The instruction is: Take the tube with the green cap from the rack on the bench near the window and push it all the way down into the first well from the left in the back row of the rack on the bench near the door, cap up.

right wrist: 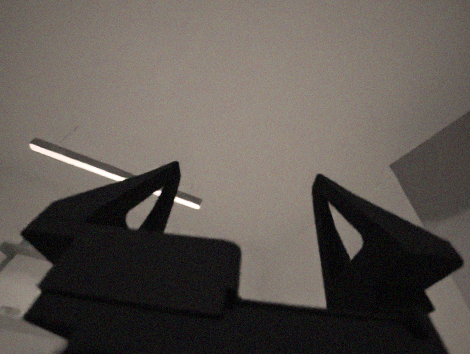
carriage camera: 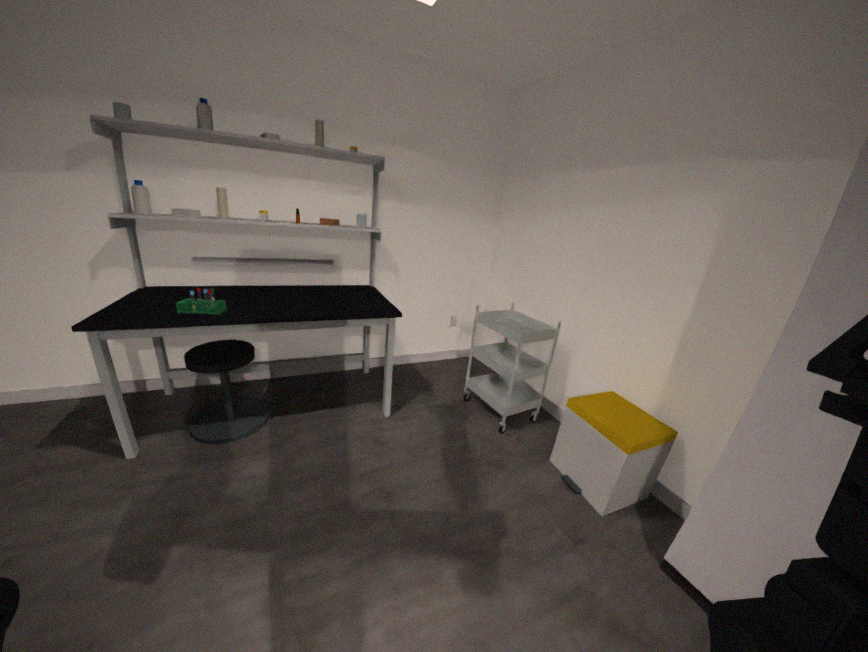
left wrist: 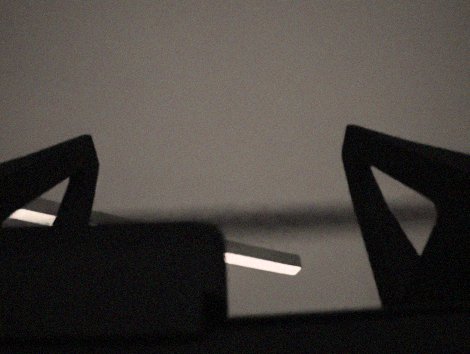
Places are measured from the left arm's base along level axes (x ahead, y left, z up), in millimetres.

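Pixels of known places: left gripper, fingertip midpoint: (left wrist: pixel 220 144); right gripper, fingertip midpoint: (right wrist: pixel 246 174).
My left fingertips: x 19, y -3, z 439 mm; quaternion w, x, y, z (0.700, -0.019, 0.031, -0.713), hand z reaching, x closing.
Note:
For each thing: its top centre in the pictures, then the offset to it from my left fingertips. Level surfaces: height alone.
- green rack at its top centre: (carriage camera: pixel 201 301) dx +1400, dy +759, dz -512 mm
- black-topped bench at its surface level: dz -569 mm
- round black stool at its top centre: (carriage camera: pixel 220 351) dx +1513, dy +772, dz -848 mm
A green rack (carriage camera: pixel 201 306) stands on the left part of a black-topped bench (carriage camera: pixel 294 305) across the room in the carriage view. Several tubes with small red and blue caps stand in the rack; a green cap cannot be told at this distance. A second bench with a rack does not show in the carriage view. My left gripper (left wrist: pixel 220 144) is open and empty, its fingers against the ceiling. My right gripper (right wrist: pixel 246 174) is open and empty, also pointing up at the ceiling. Both are far from the rack.
A round black stool (carriage camera: pixel 220 356) stands at the bench's front. Two shelves with bottles and boxes rise above the bench. A wheeled cart (carriage camera: pixel 515 402) stands near the corner. A white bin with a yellow lid (carriage camera: pixel 620 421) stands by the right wall, before a white panel (carriage camera: pixel 778 449).

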